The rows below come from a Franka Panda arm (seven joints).
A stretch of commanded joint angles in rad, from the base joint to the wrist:
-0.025 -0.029 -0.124 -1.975 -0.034 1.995 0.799
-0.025 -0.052 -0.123 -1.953 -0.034 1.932 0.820
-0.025 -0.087 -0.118 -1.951 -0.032 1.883 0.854
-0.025 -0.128 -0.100 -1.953 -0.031 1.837 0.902
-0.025 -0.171 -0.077 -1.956 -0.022 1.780 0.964
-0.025 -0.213 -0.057 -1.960 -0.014 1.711 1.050
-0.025 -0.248 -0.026 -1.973 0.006 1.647 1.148
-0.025 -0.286 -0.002 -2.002 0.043 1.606 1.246
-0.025 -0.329 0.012 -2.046 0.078 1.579 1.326
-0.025 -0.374 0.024 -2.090 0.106 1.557 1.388
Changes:
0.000 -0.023 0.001 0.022 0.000 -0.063 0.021
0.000 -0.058 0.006 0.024 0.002 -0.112 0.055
0.000 -0.099 0.024 0.022 0.003 -0.158 0.103
0.000 -0.142 0.047 0.019 0.012 -0.215 0.165
0.000 -0.184 0.067 0.015 0.020 -0.284 0.251
0.000 -0.219 0.098 0.002 0.040 -0.348 0.349
0.000 -0.257 0.122 -0.027 0.077 -0.389 0.447
0.000 -0.300 0.136 -0.071 0.112 -0.416 0.527
0.000 -0.345 0.148 -0.115 0.140 -0.438 0.589

